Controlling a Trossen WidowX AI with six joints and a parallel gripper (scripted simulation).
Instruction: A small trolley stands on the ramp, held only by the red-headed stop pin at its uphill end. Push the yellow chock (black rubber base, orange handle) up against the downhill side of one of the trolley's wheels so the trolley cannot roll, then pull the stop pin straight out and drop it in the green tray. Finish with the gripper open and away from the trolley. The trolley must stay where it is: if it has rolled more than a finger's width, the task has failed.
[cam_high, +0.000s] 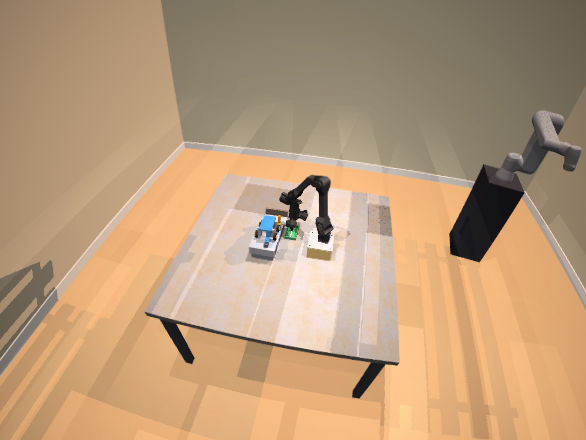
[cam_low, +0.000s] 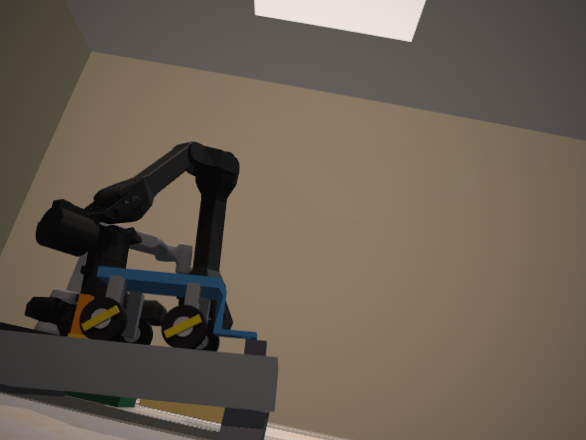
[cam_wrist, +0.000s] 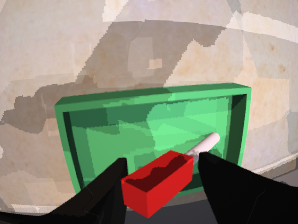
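My gripper tip is now 10 mm to the right of the stop pin. From my gripper tip the other things lie so: green tray 40 mm below, 10 mm to the left; blue trolley 130 mm to the left, 110 mm ahead, 80 mm above; grey ramp 130 mm to the left, 110 mm ahead, 20 mm above.
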